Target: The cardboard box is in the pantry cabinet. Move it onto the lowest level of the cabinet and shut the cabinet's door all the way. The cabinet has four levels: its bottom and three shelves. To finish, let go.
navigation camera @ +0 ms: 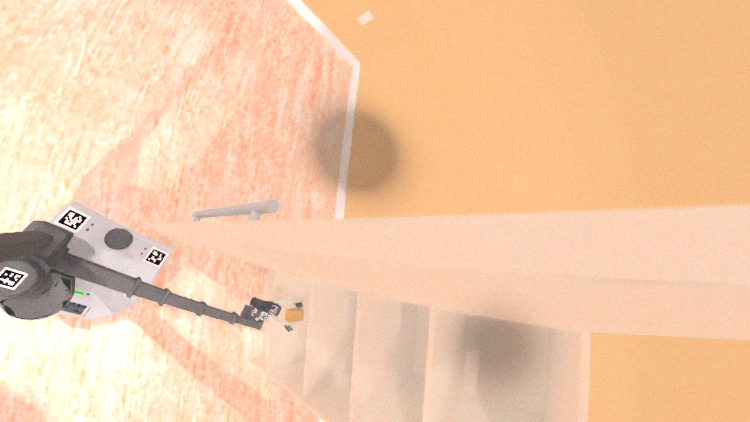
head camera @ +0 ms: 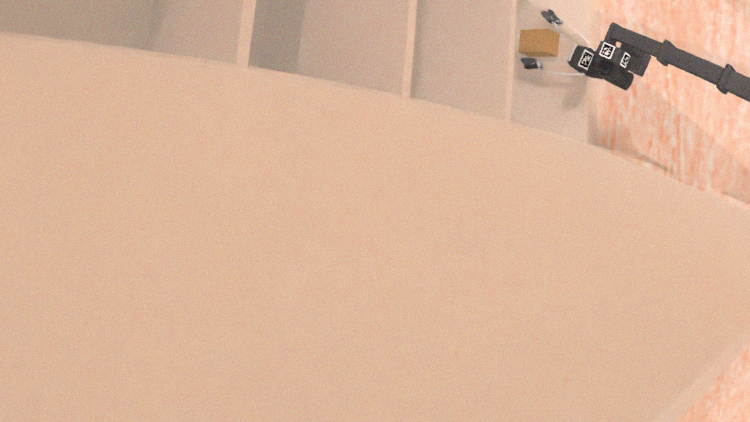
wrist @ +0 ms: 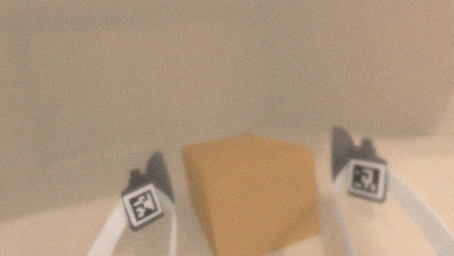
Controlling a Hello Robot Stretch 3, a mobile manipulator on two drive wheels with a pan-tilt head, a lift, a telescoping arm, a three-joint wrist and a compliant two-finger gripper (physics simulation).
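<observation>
The cardboard box is a small orange-brown block in the cabinet's lowest compartment, near the front. My gripper is open around the box, one finger on each side. In the wrist view a gap shows between each fingertip and the box. The pantry cabinet's bottom level shows below and beside the box. Whether the box rests flat on it is hard to see. The cabinet's door stands open. The box's far side is hidden.
The cabinet's shelf edges lie above the box's level. The door's grey handle sticks out from its outer side. My arm reaches in from the front across the wood-patterned floor. My base stands near the door.
</observation>
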